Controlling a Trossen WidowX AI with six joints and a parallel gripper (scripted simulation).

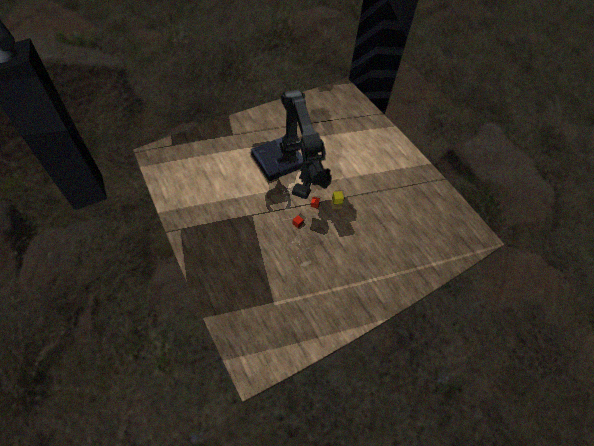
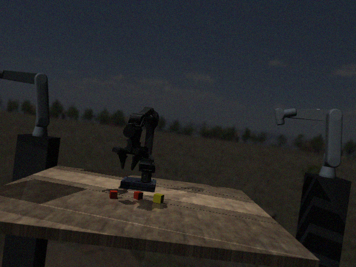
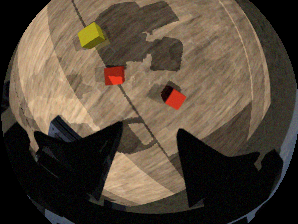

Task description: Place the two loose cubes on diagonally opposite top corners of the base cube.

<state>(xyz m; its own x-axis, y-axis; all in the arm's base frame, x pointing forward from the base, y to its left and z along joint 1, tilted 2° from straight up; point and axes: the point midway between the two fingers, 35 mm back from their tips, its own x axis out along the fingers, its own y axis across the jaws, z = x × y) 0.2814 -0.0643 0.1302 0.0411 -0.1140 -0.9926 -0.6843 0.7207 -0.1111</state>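
The yellow base cube lies 170 mm to the left of my gripper tip and 120 mm below it.
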